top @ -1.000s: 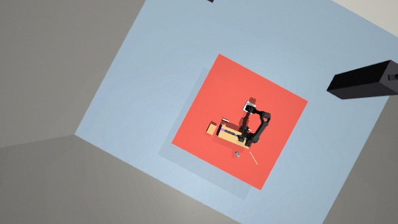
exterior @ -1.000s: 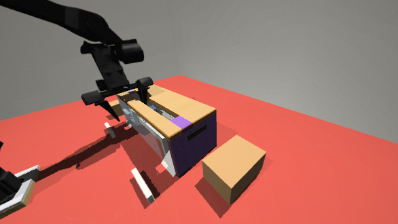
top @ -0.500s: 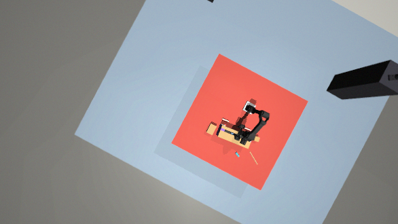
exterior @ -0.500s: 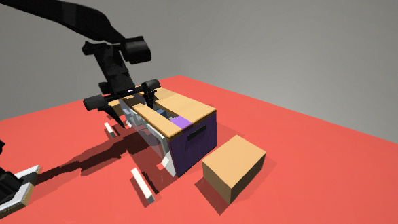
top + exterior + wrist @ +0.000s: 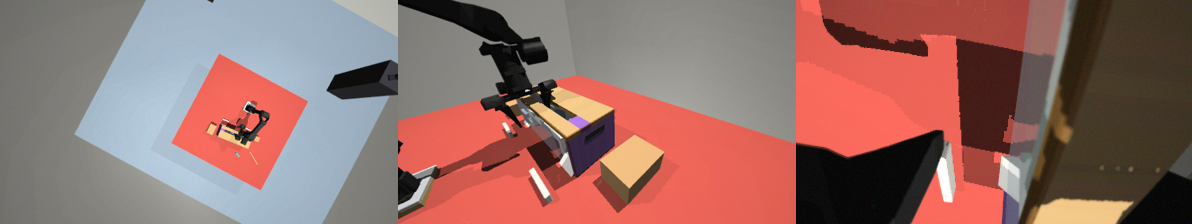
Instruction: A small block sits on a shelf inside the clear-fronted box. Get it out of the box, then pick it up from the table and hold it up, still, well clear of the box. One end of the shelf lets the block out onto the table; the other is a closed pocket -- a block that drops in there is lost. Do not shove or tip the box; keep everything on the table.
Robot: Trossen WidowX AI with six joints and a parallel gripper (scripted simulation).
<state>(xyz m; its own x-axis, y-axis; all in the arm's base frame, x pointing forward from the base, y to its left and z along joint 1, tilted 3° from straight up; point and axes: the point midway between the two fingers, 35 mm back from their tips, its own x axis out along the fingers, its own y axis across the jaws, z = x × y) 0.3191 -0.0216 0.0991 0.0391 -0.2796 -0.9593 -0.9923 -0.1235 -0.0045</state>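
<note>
Now: the box 30 mm ahead of my gripper tip, 10 mm to the left of it and 20 mm below it. From my gripper tip the other things lie so: thin tan stick (200 mm ahead, 400 mm to the left, 80 mm below); tan block (30 mm behind, 290 mm to the left, 60 mm below).
</note>
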